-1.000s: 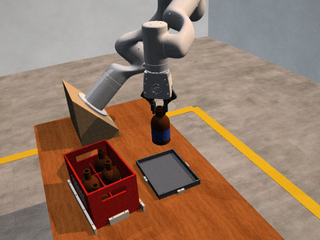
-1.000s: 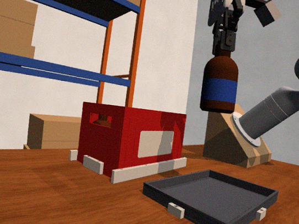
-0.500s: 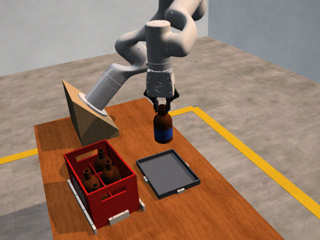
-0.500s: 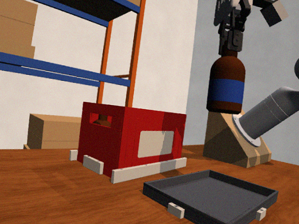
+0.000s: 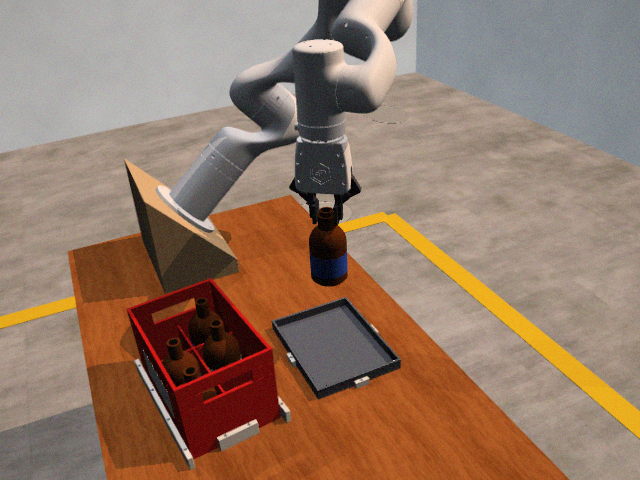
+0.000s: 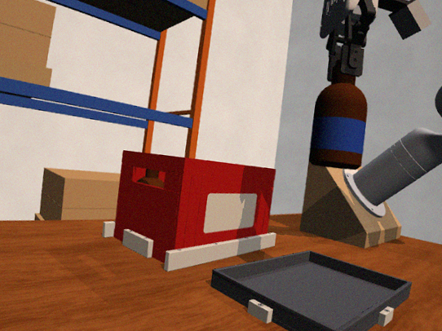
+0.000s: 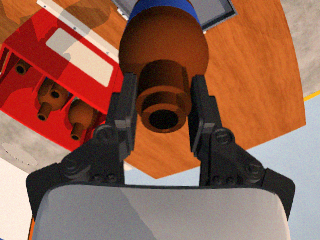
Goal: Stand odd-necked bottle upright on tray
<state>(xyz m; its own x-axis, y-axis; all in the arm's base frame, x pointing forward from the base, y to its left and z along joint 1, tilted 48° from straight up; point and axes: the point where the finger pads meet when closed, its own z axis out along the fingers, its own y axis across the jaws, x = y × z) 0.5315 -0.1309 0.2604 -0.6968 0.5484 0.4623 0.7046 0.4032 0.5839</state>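
The dark grey tray is 320 mm below my hand. Round my hand: red crate (280 mm to the right, 250 mm below, 30 mm behind); then brown bottle (330 mm to the right, 250 mm below, 60 mm ahead).
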